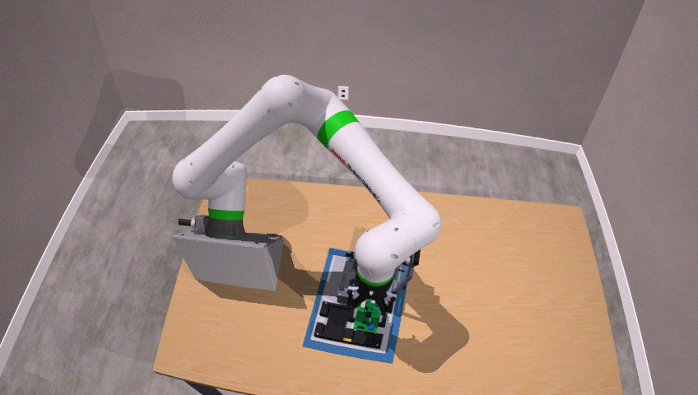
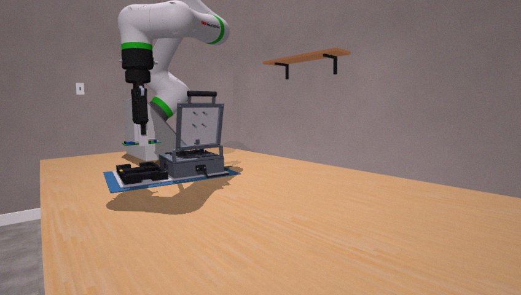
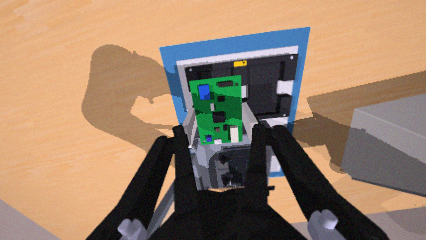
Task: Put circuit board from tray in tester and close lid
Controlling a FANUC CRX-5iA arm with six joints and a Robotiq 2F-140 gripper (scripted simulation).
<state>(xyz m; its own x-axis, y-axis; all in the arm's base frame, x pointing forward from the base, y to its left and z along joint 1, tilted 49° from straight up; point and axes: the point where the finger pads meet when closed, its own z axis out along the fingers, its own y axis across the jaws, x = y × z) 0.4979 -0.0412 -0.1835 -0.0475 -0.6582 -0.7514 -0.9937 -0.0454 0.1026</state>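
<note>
Now: hand 9 cm short of the tester lid, 16 cm to the right of it and 4 cm below it. Round my hand: green circuit board 2 cm below.
</note>
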